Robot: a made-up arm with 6 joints.
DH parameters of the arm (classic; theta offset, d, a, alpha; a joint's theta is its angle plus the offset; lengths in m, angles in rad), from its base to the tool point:
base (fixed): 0 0.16 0 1.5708
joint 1: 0 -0.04 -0.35 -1.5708
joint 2: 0 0.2 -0.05 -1.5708
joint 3: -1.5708 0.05 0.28 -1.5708
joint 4: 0 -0.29 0 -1.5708
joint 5: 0 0.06 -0.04 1.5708
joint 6: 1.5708 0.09 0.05 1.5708
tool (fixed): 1.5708 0.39 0 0
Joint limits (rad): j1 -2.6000..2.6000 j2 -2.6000..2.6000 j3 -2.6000..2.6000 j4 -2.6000..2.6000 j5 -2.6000..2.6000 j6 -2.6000..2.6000
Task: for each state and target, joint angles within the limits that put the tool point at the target. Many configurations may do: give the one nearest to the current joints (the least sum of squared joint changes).
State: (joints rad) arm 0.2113 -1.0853 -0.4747 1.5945 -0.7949 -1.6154
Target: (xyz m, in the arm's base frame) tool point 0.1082 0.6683 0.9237
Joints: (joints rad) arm -0.6996 -1.1862 -0.3317 1.6892 -0.9662 -2.0279
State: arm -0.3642 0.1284 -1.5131 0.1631 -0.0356 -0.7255
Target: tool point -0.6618 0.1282 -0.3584
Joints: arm 0.2152 0.1067 -2.1921 0.2022 0.1934 -0.6780
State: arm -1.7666 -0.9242 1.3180 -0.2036 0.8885 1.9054
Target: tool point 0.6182 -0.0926 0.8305
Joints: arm -1.6829 -1.4338 0.8560 -0.0459 0.8777 1.5420
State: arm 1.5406 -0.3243 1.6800 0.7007 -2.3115 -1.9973
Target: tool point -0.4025 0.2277 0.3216
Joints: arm 1.7264 -0.3034 1.9584 0.6428 -2.2493 -1.6532
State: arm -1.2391 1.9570 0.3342 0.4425 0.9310 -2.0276
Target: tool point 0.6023 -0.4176 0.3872
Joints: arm -1.6968 2.5505 -0.2104 0.3647 0.9108 -1.8276
